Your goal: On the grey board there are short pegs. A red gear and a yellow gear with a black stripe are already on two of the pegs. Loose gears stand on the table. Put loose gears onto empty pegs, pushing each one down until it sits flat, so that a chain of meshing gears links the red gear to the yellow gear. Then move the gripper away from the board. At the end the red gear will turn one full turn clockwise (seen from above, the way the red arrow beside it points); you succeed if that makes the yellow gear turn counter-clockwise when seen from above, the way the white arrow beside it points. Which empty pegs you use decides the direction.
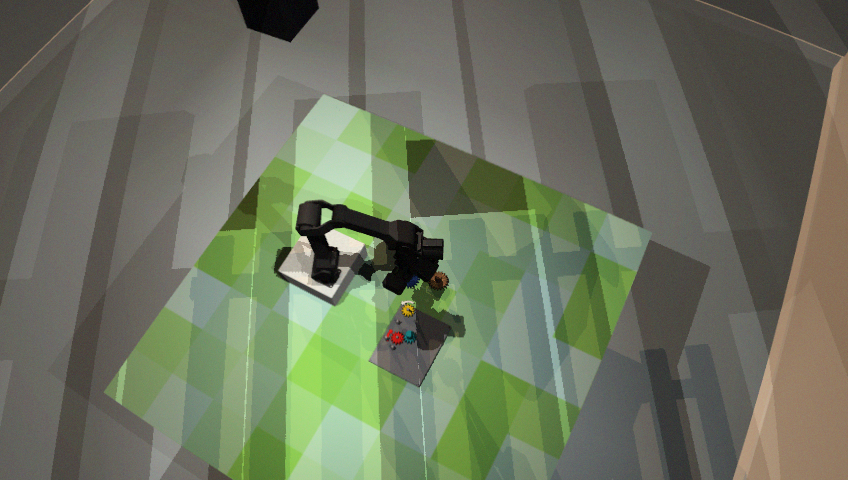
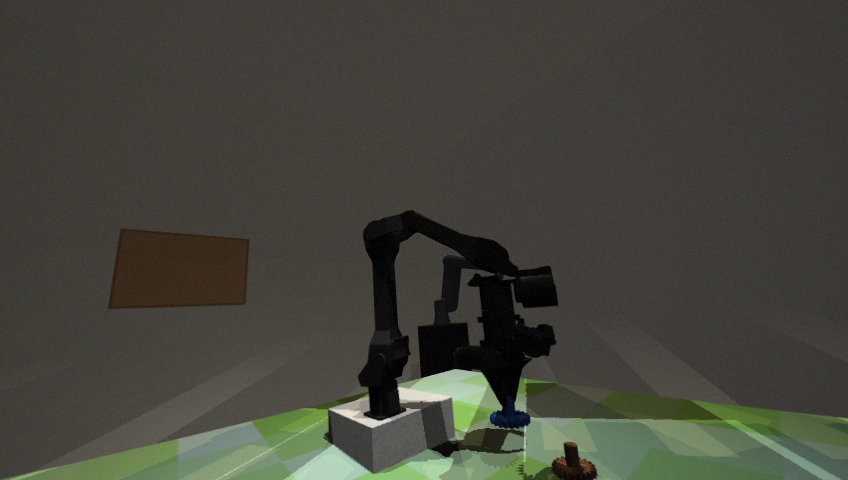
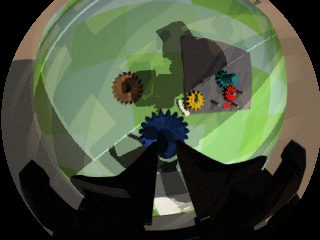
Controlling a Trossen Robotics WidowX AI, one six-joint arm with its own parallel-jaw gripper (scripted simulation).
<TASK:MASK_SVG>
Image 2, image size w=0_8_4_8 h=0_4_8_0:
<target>my gripper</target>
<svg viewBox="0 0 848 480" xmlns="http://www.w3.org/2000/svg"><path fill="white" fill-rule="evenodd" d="M514 309L482 311L482 317L478 317L478 323L483 323L485 339L480 340L481 346L468 345L458 347L454 352L454 366L481 370L502 406L507 406L507 394L513 395L514 402L516 402L520 376L525 365L532 358L550 356L551 346L557 344L553 326L539 324L536 329L535 327L525 326L524 319L520 319L519 315L515 315Z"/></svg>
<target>blue gear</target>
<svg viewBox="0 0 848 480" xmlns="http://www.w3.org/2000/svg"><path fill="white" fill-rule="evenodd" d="M490 416L491 424L499 426L499 428L505 427L505 429L511 428L512 430L513 428L524 428L524 426L530 424L530 416L524 413L524 411L515 409L514 396L507 394L507 406L502 406L502 411L493 412Z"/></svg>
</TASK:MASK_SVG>
